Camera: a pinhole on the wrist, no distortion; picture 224 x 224 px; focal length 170.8 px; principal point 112.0 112.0 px. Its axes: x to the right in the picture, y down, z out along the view. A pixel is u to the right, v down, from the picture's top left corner.
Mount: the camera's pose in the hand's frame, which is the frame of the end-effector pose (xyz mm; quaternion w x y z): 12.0 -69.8 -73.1 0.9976 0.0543 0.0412 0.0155
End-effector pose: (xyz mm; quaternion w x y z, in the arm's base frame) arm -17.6 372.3 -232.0 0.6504 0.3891 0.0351 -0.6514
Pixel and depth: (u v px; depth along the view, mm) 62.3 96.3 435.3
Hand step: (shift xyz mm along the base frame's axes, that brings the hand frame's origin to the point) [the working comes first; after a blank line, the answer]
In the camera's frame: -126.7 -40.0 435.3

-319.8 -113.7 221.2
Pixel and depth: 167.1 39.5 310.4
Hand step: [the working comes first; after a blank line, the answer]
In the camera's frame: 100.1 -131.8 310.4

-278.2 -197.9 -36.9
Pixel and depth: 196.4 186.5 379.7
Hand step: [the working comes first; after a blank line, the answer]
In the camera's frame: 187.6 165.6 379.7

-54.4 -363.8 115.6
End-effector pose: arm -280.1 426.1 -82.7 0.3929 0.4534 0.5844 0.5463
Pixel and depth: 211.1 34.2 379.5
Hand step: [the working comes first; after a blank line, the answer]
In the camera's frame: 220.2 -172.9 379.5

151.5 334.2 -288.4
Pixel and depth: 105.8 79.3 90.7
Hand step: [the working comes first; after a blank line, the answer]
In the camera's frame: -3.3 -17.4 90.7

0.0 21.2 -97.2
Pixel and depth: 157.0 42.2 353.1
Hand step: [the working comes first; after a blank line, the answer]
In the camera's frame: 93.0 -144.3 353.1

178.3 206.0 -265.3
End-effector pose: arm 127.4 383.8 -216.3 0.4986 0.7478 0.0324 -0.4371
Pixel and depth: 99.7 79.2 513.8
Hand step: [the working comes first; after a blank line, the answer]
In the camera's frame: -37.0 -98.7 513.8

-361.8 -227.2 -226.8
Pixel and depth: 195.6 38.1 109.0
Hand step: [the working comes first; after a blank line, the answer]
In the camera's frame: 53.4 -47.2 109.0

-30.5 14.4 -145.6
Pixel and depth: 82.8 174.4 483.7
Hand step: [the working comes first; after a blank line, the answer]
In the camera's frame: -82.7 176.7 483.7

-265.0 -346.7 8.2
